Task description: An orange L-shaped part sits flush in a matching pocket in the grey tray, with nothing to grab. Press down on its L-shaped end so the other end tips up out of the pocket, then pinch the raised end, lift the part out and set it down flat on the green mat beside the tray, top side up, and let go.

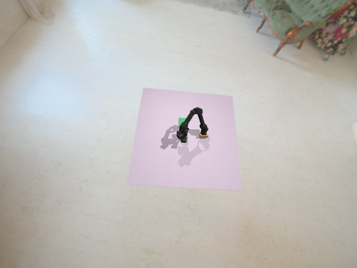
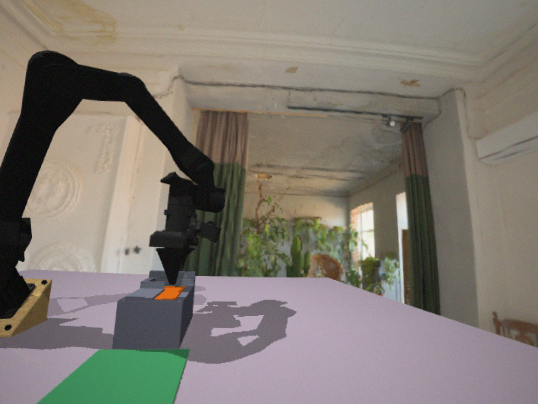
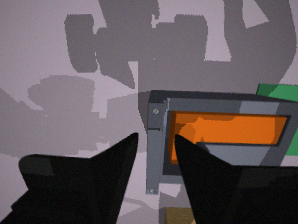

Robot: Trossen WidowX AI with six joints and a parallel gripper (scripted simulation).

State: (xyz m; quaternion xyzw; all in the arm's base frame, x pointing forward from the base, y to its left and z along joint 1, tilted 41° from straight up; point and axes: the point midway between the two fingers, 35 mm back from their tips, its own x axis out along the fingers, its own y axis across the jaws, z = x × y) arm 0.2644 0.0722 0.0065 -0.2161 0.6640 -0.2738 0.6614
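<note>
Now: the orange L-shaped part 6 cm to the right of my gripper tip, 2 cm below it and 1 cm behind it. From my gripper tip the other things lie so: green mat (22 cm to the right, 8 cm below, 2 cm behind).
</note>
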